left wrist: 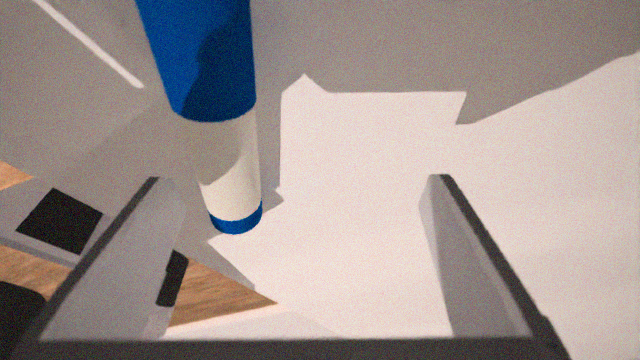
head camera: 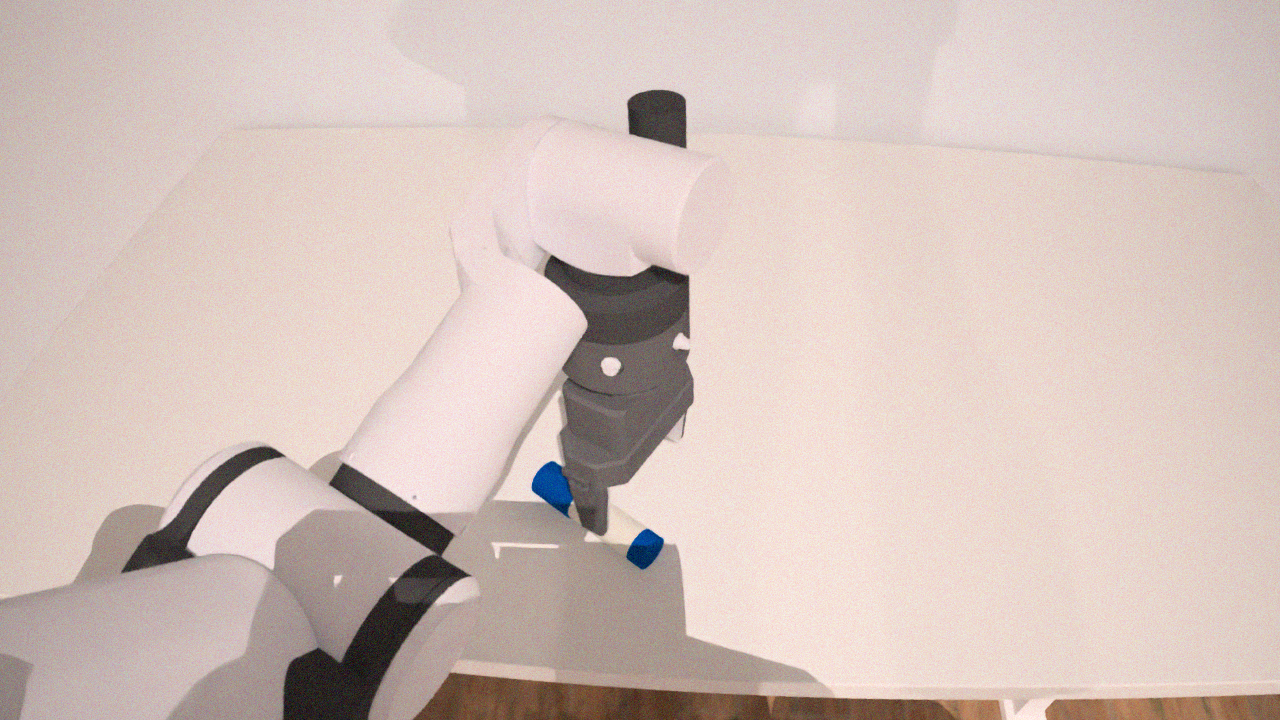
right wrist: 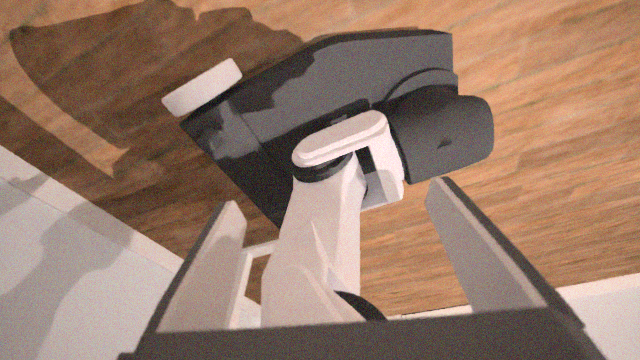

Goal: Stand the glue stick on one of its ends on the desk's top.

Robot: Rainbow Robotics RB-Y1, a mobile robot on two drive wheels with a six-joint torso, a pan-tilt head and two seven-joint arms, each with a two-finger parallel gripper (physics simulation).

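Places are measured from the robot's base along level axes (x left, y ahead, z down), in metres.
Pixels of known places: left gripper, fingertip midpoint: [left wrist: 301, 191] [head camera: 634, 479]; right gripper, fingertip midpoint: [right wrist: 331, 201].
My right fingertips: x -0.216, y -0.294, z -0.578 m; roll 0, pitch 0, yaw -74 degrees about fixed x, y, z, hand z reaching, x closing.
Behind a point stands the place of what it marks.
The glue stick [head camera: 626, 528] @(x 0.028, y 0.214, z -0.980 m) [left wrist: 232, 165] @(x 0.045, y 0.237, z -0.979 m), white with blue ends, lies on its side on the desk's top [head camera: 939, 376] @(x -0.261, y 0.411, z -0.952 m) [left wrist: 350, 225] @(x -0.057, y 0.242, z -0.952 m). My left gripper [head camera: 635, 483] @(x 0.024, y 0.256, z -0.986 m) [left wrist: 301, 191] @(x 0.024, y 0.256, z -0.986 m) is open and empty, pointing down at the stick. In the head camera one finger covers part of the stick's middle. In the left wrist view the stick shows between the fingers, nearer the finger at the picture's left, with its larger blue end cut off by the top edge. My right gripper [right wrist: 331, 201] @(x -0.216, y -0.294, z -0.578 m) is open and empty; it does not show in the head camera.
My left arm [head camera: 456, 394] @(x 0.099, y 0.123, z -1.223 m) reaches over the desk from the lower left and shades the area around the stick. The desk's front edge [head camera: 895, 689] @(x -0.168, y 0.103, z -0.946 m) runs below the stick. The right wrist view shows the robot's dark base [right wrist: 350, 75] @(x -0.155, y -0.345, z -0.170 m) on the wooden floor [right wrist: 550, 125] @(x 0.341, y -0.965, z -0.001 m).
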